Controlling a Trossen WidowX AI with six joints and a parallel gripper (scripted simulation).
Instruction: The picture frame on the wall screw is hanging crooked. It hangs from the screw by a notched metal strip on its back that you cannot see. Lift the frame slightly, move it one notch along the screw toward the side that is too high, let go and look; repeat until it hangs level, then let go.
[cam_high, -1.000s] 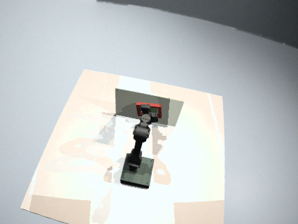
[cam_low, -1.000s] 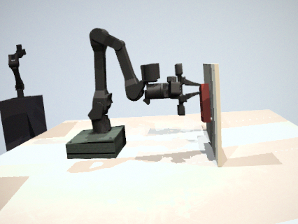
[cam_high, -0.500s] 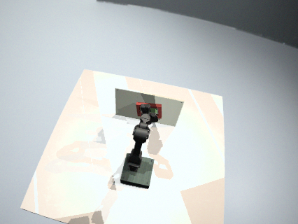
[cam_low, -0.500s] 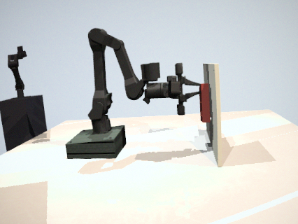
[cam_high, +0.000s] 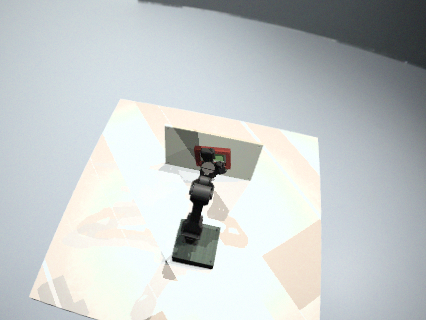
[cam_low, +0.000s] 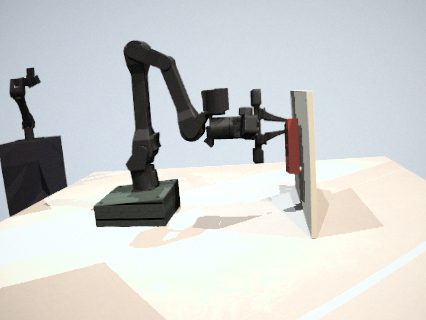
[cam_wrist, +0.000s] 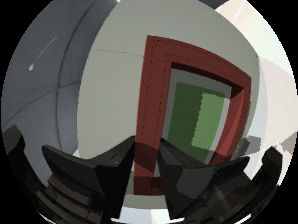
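Right now my gripper tip is 5 cm above the picture frame, 1 cm to the left of it and 1 cm short of it. From my gripper tip the other things lie so: wall panel: 6 cm below, 2 cm ahead.
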